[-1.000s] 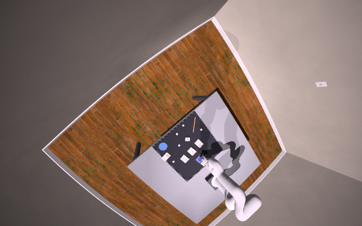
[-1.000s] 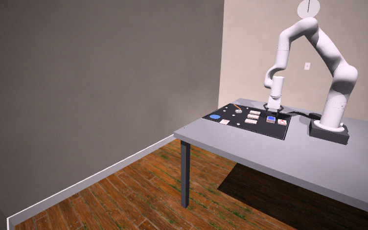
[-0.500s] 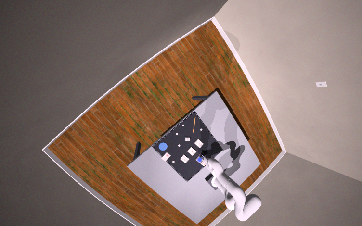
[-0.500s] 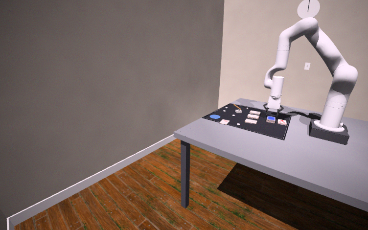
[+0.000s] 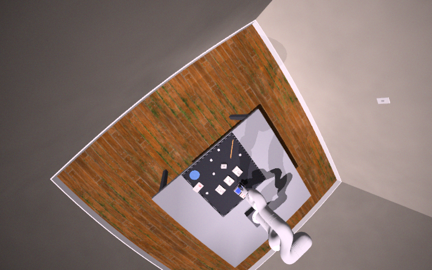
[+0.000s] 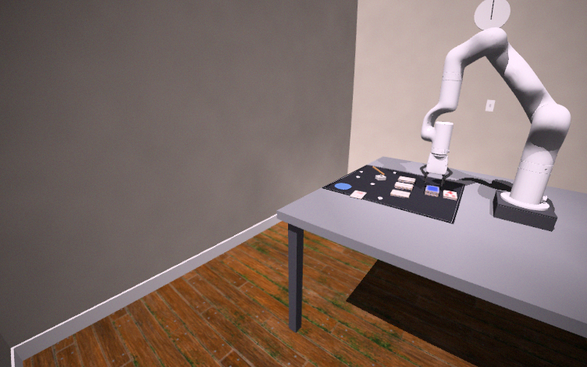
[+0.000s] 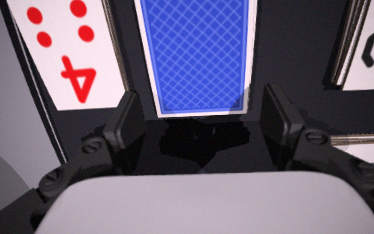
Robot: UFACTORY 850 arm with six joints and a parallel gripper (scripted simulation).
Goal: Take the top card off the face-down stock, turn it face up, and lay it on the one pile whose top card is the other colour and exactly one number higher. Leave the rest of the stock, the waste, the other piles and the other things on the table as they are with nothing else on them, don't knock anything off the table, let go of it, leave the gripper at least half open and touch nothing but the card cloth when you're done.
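My hand is 3 cm to the right of the red 4 card and 3 cm above it. From my hand the other things lie so: black card cloth: 18 cm ahead, 6 cm below, 2 cm to the left; then red 4: 9 cm behind, 4 cm below, 3 cm to the left; then black 2: 15 cm ahead, 4 cm below, 3 cm to the left.
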